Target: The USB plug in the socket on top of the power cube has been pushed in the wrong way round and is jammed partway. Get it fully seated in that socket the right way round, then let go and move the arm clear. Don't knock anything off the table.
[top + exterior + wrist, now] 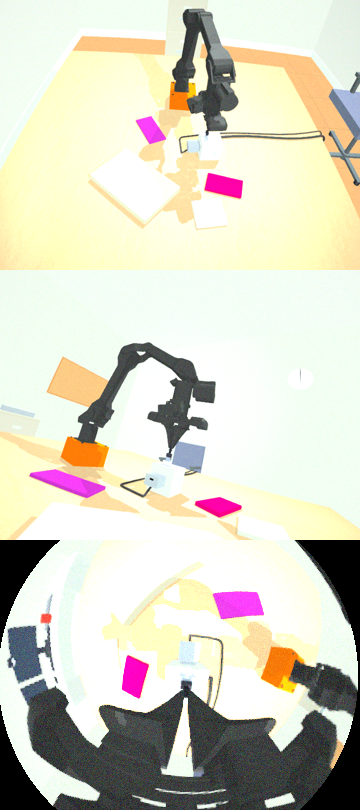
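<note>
Now: gripper tip 2 cm above the dark USB plug. Round my gripper tip: white square pad (26 cm ahead, 12 cm below); then purple flat slab (21 cm to the right, 12 cm below, 11 cm behind); then magenta slab (16 cm ahead, 12 cm below, 6 cm to the left).
</note>
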